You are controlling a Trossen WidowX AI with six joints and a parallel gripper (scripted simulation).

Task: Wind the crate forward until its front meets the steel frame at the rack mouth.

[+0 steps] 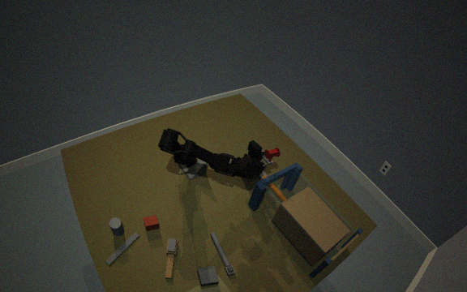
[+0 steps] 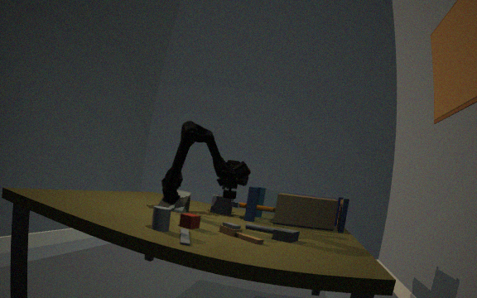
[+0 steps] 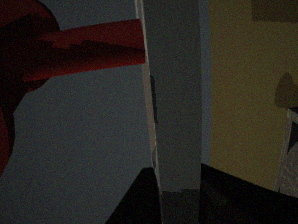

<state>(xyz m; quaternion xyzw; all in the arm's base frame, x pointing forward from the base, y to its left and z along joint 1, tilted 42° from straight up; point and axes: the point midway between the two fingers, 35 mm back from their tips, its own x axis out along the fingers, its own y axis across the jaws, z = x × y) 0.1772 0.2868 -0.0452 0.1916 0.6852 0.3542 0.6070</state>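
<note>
Now: gripper tip 50 mm short of the red grip, 40 mm below it and 10 mm to the left of it. The rest, counted from my gripper tip: grey crank handle 20 mm ahead, 10 mm to the right, 10 mm above; then grey block 460 mm to the right, 390 mm ahead, 160 mm below; then grey winch 150 mm below, 60 mm behind, 20 mm to the right.
</note>
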